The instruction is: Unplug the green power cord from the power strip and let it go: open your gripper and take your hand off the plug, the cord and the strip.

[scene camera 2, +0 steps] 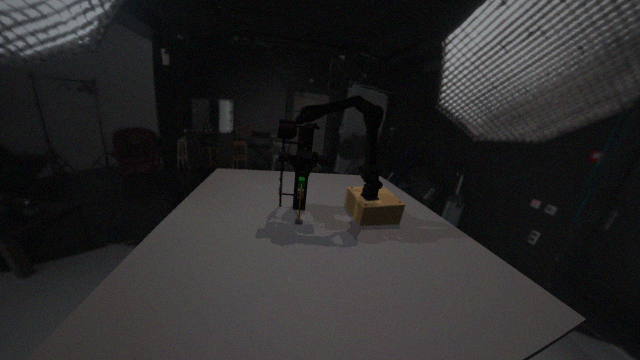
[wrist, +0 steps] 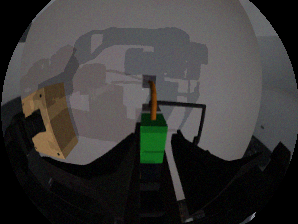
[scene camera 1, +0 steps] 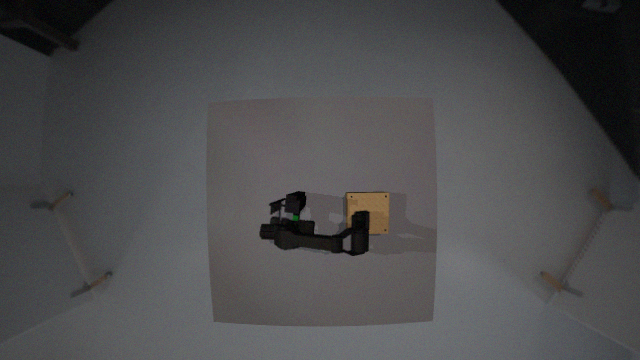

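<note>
Scene camera 2 gives me my gripper (scene camera 2: 301, 179). In the wrist view I see my gripper (wrist: 154, 137) as well, and there I also find a green plug (wrist: 152, 132).
</note>
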